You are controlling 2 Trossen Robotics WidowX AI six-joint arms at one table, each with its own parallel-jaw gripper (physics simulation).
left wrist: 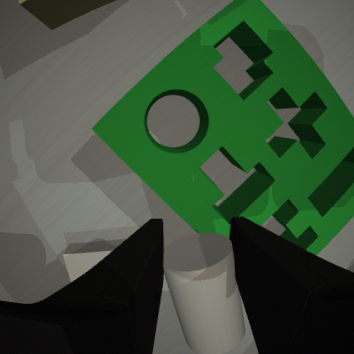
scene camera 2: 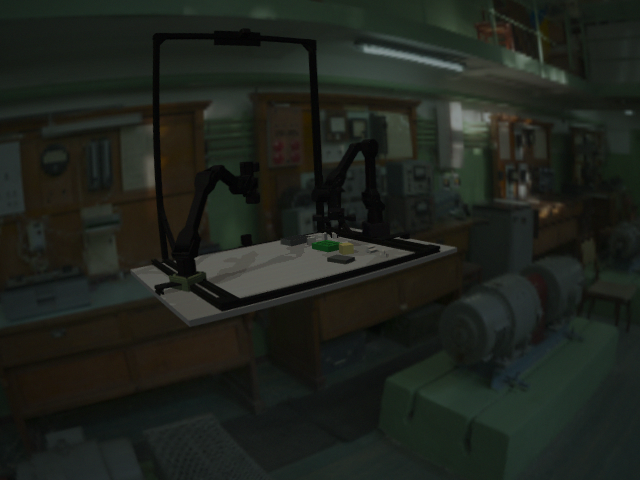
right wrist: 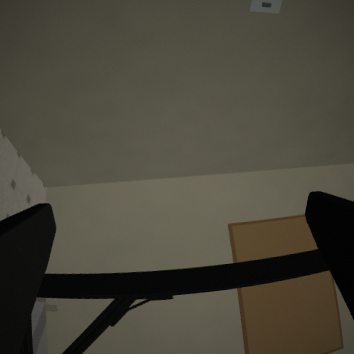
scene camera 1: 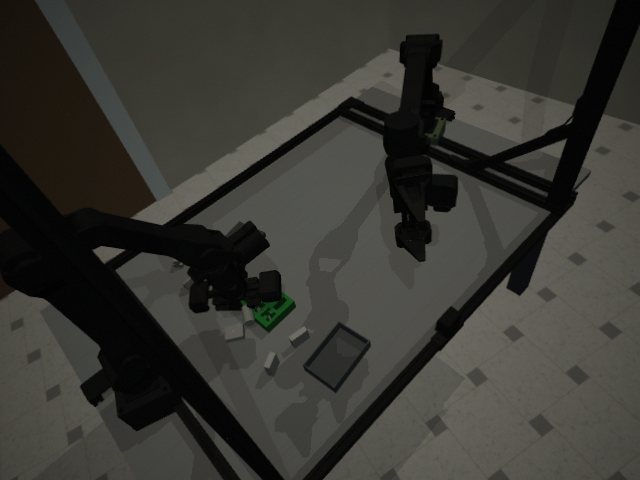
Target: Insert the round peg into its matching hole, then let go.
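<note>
The round peg, a pale grey cylinder (scene camera 1: 248, 315) (left wrist: 210, 305), is between the fingers of my left gripper (scene camera 1: 242, 303) (scene camera 2: 334, 227) (left wrist: 196, 229), which is shut on it. The green board (scene camera 1: 285, 304) (scene camera 2: 325, 246) (left wrist: 125, 122) with shaped holes lies on the table beside the peg. In the left wrist view the peg's end overlaps the board's near edge, and the round hole (left wrist: 204, 122) is farther up and to the left. The peg is outside that hole. My right gripper (scene camera 1: 422, 240) (scene camera 2: 250, 188) (right wrist: 182, 211) is open and empty, raised away from the board.
Pale blocks (scene camera 1: 234, 332) (scene camera 1: 299, 336) (scene camera 1: 270, 363) lie near the board. A dark open tray (scene camera 1: 320, 378) (scene camera 2: 293, 240) is beyond them. A yellow block (scene camera 2: 345, 248) (left wrist: 55, 17) sits near the board. A dark flat box (scene camera 2: 341, 258) lies nearby.
</note>
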